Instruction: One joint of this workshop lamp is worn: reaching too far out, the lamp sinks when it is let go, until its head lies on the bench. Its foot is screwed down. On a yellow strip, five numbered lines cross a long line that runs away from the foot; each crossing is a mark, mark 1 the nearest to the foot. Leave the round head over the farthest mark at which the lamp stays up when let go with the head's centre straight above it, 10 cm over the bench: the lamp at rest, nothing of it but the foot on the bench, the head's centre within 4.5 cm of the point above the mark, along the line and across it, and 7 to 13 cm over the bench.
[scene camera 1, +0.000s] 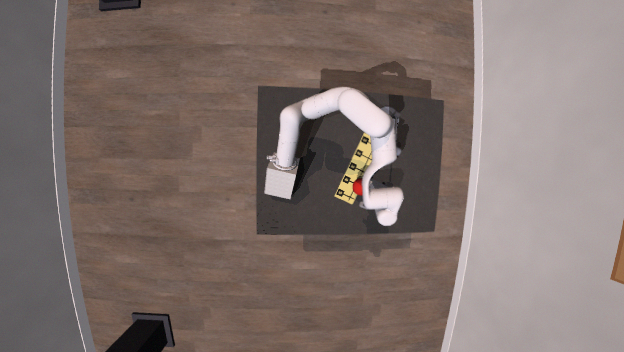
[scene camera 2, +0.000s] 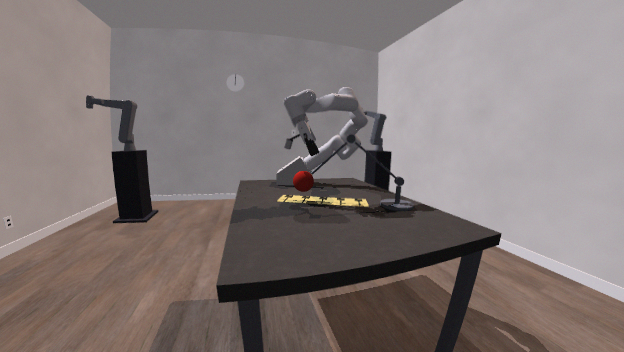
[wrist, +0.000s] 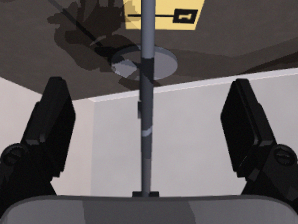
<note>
In view: the gripper (wrist: 148, 96) and a round lamp foot (wrist: 126, 63).
</note>
